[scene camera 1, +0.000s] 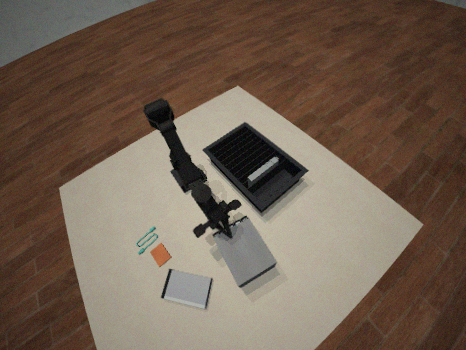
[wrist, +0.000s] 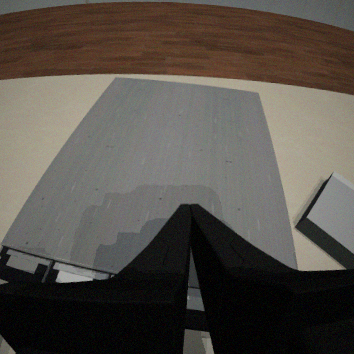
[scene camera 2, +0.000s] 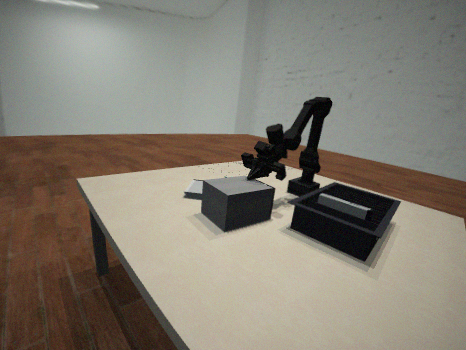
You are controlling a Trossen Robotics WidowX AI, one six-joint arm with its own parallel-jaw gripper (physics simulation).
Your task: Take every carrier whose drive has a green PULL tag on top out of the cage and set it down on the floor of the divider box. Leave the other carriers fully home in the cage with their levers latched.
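Frame: origin at the arm's base, x left, y ahead, z down, level; millimetres.
Seen in the pictures: gripper, between the fingertips: (scene camera 1: 231, 237) (wrist: 188, 211) (scene camera 2: 248, 179); arm's base, origin of its link: (scene camera 2: 306, 181).
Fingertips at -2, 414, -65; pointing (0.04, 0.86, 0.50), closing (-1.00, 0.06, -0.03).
Pixels of each thing's top centre, then the offset from my fingertips to it, as dx, dy, dz. "pt": a spot on its surface instead.
- cage, centre of its top: (wrist: 168, 147) (scene camera 2: 239, 183) (scene camera 1: 242, 248) +13, +51, +6
- dark divider box, centre of its top: (scene camera 2: 351, 201) (scene camera 1: 252, 159) +277, -246, +33
- pale grey block, centre of its top: (scene camera 2: 345, 201) (scene camera 1: 264, 167) +284, -167, +13
- flat silver case, centre of its top: (scene camera 1: 185, 287) (scene camera 2: 201, 186) -237, +30, +98
- orange square, a spot on its surface: (scene camera 1: 161, 255) pt -272, -140, +120
- teal cable, centre of its top: (scene camera 1: 146, 239) -302, -238, +116
The cage (scene camera 1: 250, 255) (scene camera 2: 237, 202) (wrist: 175, 140) is a grey box with a flat top. Parts of the carriers (wrist: 75, 276) show as pale and dark ends at its near edge in the wrist view; their levers and any green PULL tags cannot be made out. My gripper (scene camera 1: 230, 236) (scene camera 2: 249, 178) (wrist: 188, 211) is shut and empty, its tips low over the cage top near the carrier end; whether they touch it is unclear. The dark divider box (scene camera 1: 272, 191) (scene camera 2: 325, 232) has many slots and an open bay. A pale grey block (scene camera 1: 263, 171) (scene camera 2: 344, 206) stands in it beside the bay.
A flat silver case (scene camera 1: 187, 288) (scene camera 2: 194, 189) (wrist: 332, 215) lies beside the cage. An orange square (scene camera 1: 161, 255) and a teal cable (scene camera 1: 148, 241) lie farther toward the arm's side. The arm's base stands near the divider box.
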